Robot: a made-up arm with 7 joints.
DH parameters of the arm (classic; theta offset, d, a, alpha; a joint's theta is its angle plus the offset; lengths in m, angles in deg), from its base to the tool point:
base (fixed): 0 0.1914 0 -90
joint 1: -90 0.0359 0.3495 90
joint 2: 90 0.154 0.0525 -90
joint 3: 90 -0.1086 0.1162 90
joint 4: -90 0.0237 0.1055 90
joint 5: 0 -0.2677 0.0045 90
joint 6: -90 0.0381 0.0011 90
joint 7: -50.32 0 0.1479 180
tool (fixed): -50.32 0.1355 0 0
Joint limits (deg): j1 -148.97..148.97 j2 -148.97..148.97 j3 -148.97..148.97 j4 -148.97..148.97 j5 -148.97..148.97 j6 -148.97..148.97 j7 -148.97..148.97
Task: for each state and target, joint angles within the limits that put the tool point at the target. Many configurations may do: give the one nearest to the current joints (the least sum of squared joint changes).
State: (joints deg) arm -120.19 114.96 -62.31 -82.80 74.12 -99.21 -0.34
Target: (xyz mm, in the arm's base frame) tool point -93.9 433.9 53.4
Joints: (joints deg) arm -124.51 115.27 -59.83 -106.57 78.19 -112.94 4.92
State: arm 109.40 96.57 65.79 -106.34 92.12 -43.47 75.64
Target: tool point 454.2 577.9 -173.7
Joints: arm 133.86 60.85 74.28 -80.90 102.22 -26.61 67.37
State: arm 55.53 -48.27 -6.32 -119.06 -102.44 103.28 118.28
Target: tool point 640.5 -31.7 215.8
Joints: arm 91.27 -44.95 -9.01 -111.75 -107.26 108.28 128.34
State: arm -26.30 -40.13 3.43 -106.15 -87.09 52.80 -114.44
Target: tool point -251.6 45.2 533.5
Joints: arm -9.99 -27.86 -12.59 -148.97 -79.03 31.82 -98.34
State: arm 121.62 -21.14 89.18 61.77 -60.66 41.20 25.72
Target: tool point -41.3 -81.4 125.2
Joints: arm 123.32 -48.22 48.72 75.79 -46.26 25.40 20.12
